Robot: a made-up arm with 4 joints.
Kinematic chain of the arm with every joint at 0, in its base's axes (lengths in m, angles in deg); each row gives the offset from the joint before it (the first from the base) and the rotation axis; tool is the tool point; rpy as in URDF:
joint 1: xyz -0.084 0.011 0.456 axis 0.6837 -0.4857 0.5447
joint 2: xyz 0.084 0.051 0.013 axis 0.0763 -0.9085 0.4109
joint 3: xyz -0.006 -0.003 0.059 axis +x
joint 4: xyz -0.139 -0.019 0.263 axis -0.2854 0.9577 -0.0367
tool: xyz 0.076 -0.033 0.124 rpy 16.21 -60.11 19
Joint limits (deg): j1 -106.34..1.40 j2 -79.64..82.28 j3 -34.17..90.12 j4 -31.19..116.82
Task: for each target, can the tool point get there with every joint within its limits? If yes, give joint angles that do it. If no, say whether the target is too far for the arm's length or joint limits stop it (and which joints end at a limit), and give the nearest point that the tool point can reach.
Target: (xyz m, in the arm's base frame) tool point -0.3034 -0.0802 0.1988
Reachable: no: joint limits stop it (at a limit: joint 1, joint 2, joint 3, joint 4) | nearest point -0.4721 -0.0244 0.4163 | short by 0.281 m
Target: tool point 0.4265 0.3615 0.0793
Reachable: no: too far | nearest point 0.3207 0.2351 0.2916 | short by 0.269 m
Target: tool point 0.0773 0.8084 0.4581
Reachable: no: too far | nearest point 0.0449 0.4317 0.4877 | short by 0.379 m
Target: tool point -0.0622 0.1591 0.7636
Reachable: yes | joints -54.54 45.75 7.97 33.87
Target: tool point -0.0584 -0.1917 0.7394
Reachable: yes | joints -17.07 22.95 49.57 28.17
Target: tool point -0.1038 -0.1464 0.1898
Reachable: no: joint limits stop it (at a limit: joint 1, joint 3, joint 4) | nearest point -0.0156 -0.0997 0.4513 | short by 0.280 m
